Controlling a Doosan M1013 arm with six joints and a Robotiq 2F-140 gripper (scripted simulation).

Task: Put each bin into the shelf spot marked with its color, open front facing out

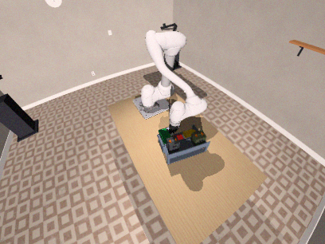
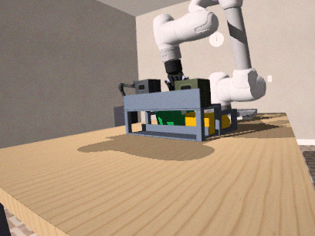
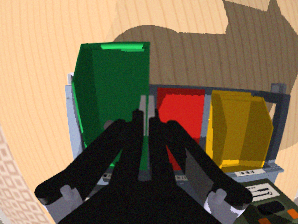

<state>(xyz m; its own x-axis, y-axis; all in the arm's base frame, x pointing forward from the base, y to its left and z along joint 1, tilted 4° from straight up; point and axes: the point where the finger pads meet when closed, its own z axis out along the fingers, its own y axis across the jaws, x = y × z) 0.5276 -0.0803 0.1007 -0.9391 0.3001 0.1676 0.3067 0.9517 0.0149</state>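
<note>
The green bin lies 40 mm to the right of my hand, 40 mm below it and 30 mm behind it. Also, from my hand: dark box 130 mm ahead, 100 mm to the right, 60 mm above; yellow bin 150 mm to the left, 110 mm ahead, 60 mm below.
</note>
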